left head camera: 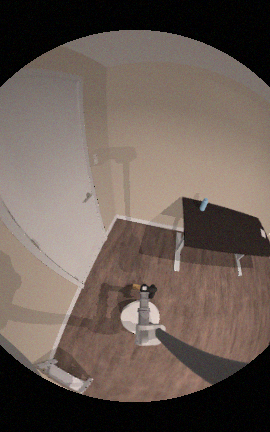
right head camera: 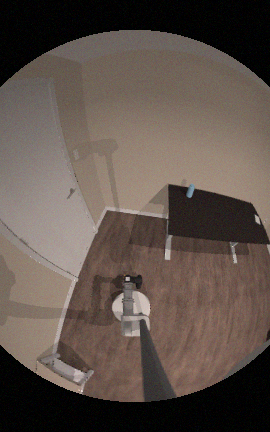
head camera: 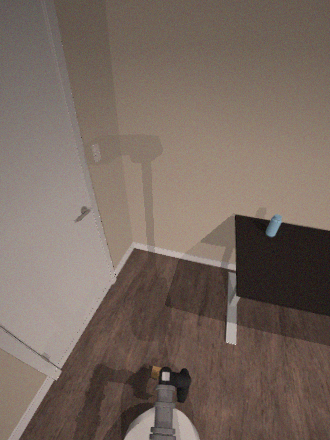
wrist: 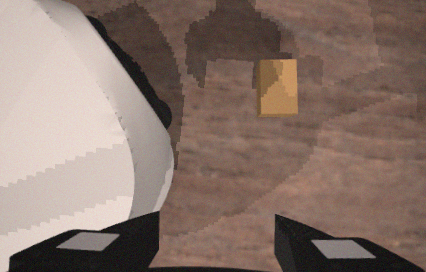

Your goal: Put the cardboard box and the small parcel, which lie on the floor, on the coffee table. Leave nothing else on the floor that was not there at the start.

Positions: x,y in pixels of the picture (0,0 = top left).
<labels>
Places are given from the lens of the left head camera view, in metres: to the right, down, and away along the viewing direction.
white door (left head camera: pixel 57 218): -0.60, 0.02, 0.77
wall (left head camera: pixel 161 130): 0.29, -0.93, 1.01
The marked spots on the wall and the white door are 1.33 m apart.
</labels>
